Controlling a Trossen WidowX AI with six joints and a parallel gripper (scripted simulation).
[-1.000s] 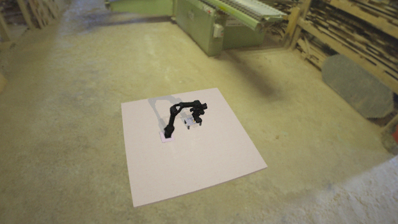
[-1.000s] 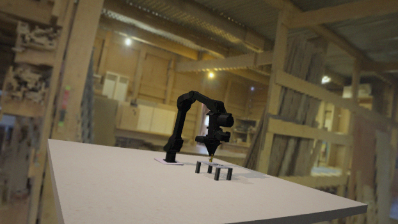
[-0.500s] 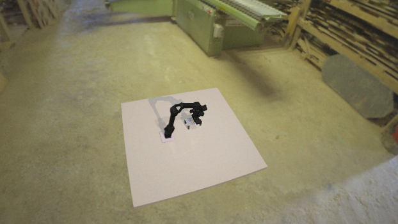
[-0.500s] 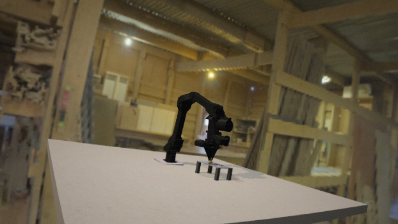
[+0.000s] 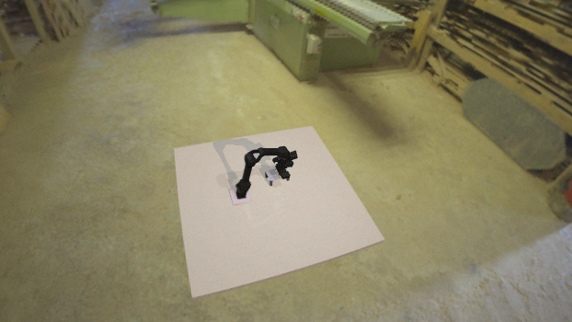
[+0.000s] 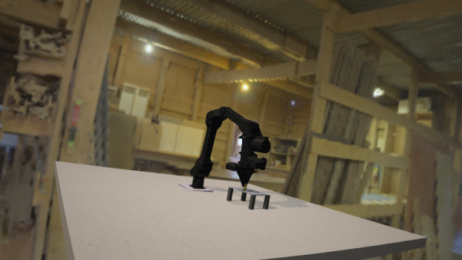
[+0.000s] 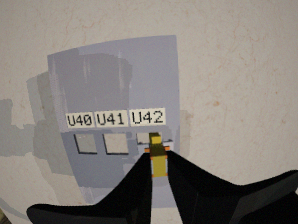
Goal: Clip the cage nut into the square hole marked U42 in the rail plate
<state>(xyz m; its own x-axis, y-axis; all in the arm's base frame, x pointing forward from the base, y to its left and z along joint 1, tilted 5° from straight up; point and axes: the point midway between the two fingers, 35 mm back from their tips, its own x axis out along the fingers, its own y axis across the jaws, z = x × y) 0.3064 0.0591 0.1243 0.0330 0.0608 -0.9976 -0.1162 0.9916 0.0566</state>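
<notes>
My gripper tip is 10 mm above the yellow cage nut.
</notes>
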